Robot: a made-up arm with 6 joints. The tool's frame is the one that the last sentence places. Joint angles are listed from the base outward.
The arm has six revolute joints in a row. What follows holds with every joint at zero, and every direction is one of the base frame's. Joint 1 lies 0.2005 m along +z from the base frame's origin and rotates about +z. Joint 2 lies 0.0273 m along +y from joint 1 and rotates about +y. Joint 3 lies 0.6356 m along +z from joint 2 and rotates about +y. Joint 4 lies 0.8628 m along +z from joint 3 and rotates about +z. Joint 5 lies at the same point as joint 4 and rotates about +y. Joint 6 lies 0.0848 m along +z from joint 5 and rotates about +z. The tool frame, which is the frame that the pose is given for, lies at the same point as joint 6; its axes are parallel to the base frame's.
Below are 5 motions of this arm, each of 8 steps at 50 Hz.
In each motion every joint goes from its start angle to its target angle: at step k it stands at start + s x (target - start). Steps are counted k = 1, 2, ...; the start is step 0. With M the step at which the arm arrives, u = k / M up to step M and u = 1 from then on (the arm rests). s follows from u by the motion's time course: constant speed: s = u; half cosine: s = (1 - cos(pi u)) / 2; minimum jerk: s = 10 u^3 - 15 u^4 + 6 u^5.
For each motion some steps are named. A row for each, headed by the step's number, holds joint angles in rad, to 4 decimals.
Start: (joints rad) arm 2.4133 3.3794 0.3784 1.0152 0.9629 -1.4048
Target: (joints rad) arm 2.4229 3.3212 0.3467 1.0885 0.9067 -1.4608
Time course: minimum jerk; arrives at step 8
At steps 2, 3, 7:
2: 2.4143 3.3734 0.3751 1.0228 0.9571 -1.4106
3: 2.4159 3.3634 0.3697 1.0354 0.9474 -1.4202
7: 2.4227 3.3221 0.3472 1.0873 0.9076 -1.4599

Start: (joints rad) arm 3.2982 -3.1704 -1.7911 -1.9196 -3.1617 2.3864
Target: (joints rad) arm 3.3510 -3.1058 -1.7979 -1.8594 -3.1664 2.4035
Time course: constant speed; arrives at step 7
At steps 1, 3, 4, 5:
1: 3.3057 -3.1612 -1.7921 -1.9110 -3.1624 2.3888
3: 3.3208 -3.1427 -1.7940 -1.8938 -3.1637 2.3937
4: 3.3284 -3.1335 -1.7950 -1.8852 -3.1644 2.3962
5: 3.3359 -3.1243 -1.7960 -1.8766 -3.1651 2.3986

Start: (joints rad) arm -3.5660 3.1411 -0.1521 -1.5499 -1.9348 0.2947
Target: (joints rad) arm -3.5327 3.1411 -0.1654 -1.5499 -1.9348 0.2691
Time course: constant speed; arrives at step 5
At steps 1, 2, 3, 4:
1: -3.5593 3.1411 -0.1548 -1.5499 -1.9348 0.2896
2: -3.5527 3.1411 -0.1574 -1.5499 -1.9348 0.2845
3: -3.5460 3.1411 -0.1601 -1.5499 -1.9348 0.2793
4: -3.5394 3.1411 -0.1627 -1.5499 -1.9348 0.2742

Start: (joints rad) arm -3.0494 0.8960 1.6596 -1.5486 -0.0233 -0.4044
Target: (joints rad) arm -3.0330 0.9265 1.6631 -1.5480 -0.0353 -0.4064
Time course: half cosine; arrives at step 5
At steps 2, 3, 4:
2: -3.0437 0.9065 1.6608 -1.5484 -0.0274 -0.4051
3: -3.0387 0.9160 1.6619 -1.5482 -0.0312 -0.4057
4: -3.0346 0.9236 1.6628 -1.5481 -0.0342 -0.4062

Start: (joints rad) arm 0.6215 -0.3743 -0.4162 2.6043 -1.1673 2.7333
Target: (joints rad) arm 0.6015 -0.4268 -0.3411 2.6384 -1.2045 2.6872
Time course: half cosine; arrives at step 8
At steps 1, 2, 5, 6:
1: 0.6207 -0.3763 -0.4133 2.6056 -1.1687 2.7315
2: 0.6186 -0.3820 -0.4052 2.6093 -1.1727 2.7265
5: 0.6077 -0.4106 -0.3643 2.6279 -1.1930 2.7014
6: 0.6044 -0.4191 -0.3521 2.6334 -1.1991 2.6940

